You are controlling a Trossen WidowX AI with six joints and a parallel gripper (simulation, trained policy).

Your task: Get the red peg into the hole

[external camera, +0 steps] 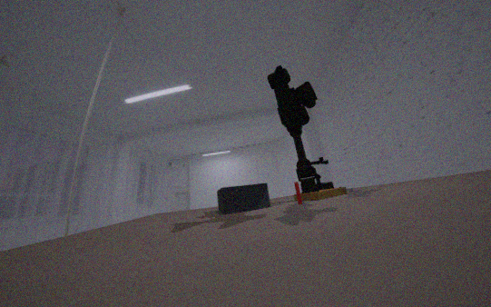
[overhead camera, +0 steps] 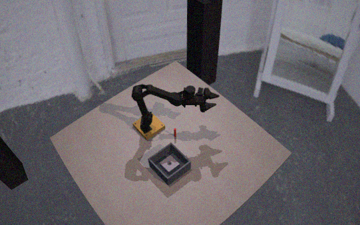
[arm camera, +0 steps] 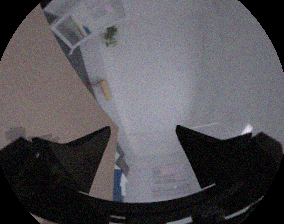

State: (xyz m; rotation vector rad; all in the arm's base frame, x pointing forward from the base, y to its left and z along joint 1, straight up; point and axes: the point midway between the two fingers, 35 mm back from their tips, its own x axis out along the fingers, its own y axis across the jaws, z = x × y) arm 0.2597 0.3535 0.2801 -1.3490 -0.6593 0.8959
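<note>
Now: gripper tip 12 cm past the red peg, 25 cm to the left of it and 27 cm above it. Also, from my gripper tip: plate 6 cm ahead, 43 cm to the right, 26 cm below; box 6 cm ahead, 43 cm to the right, 28 cm below.
</note>
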